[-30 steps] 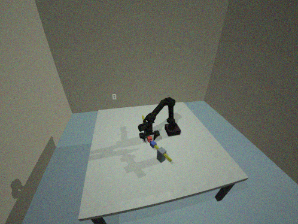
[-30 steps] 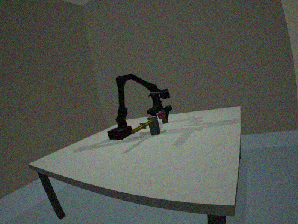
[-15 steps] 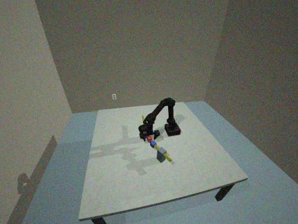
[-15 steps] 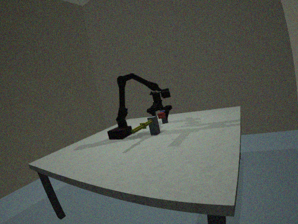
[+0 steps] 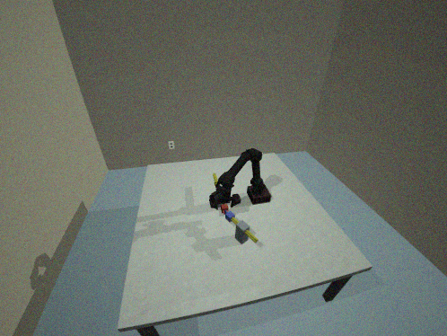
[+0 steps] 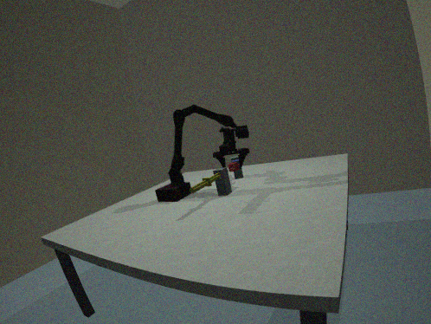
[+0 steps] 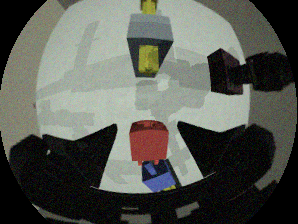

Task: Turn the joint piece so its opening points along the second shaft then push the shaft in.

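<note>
Right now my gripper tip is 20 mm to the right of the red joint piece and 10 mm below it.
</note>
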